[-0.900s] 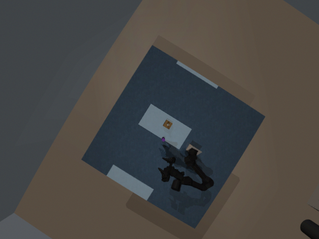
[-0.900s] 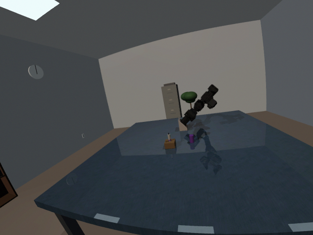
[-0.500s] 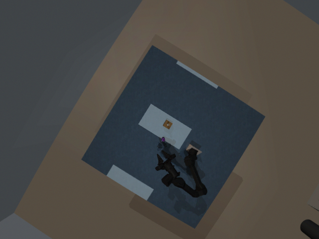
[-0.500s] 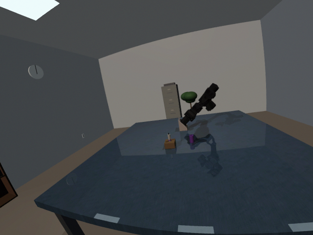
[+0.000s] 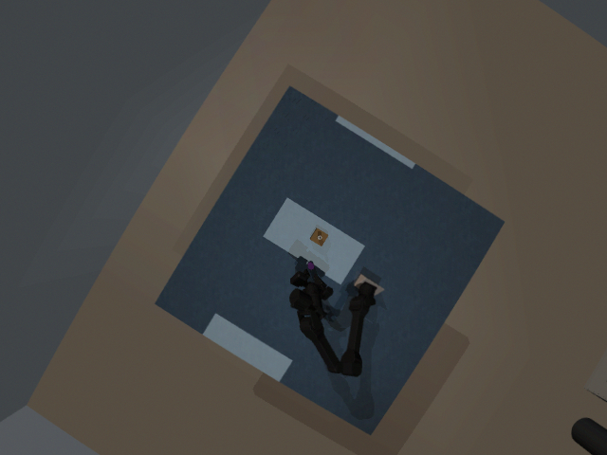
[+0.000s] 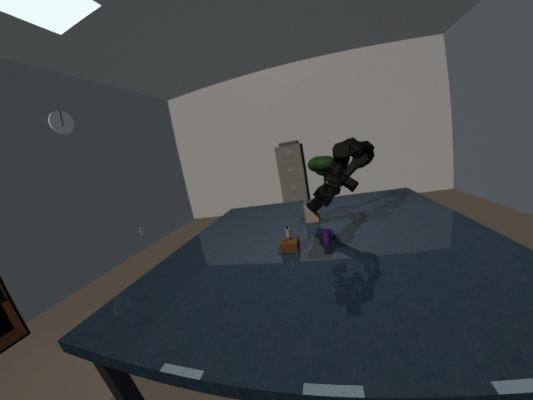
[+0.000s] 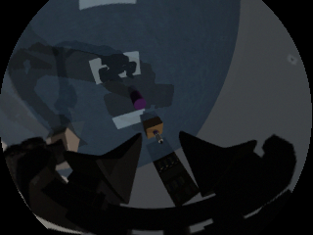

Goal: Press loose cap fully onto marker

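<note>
Right now the purple cap is 120 mm below my gripper tip and 10 mm to the right of it. Also, from my gripper tip: brown holder block (150 mm to the right, 130 mm below, 20 mm ahead).
</note>
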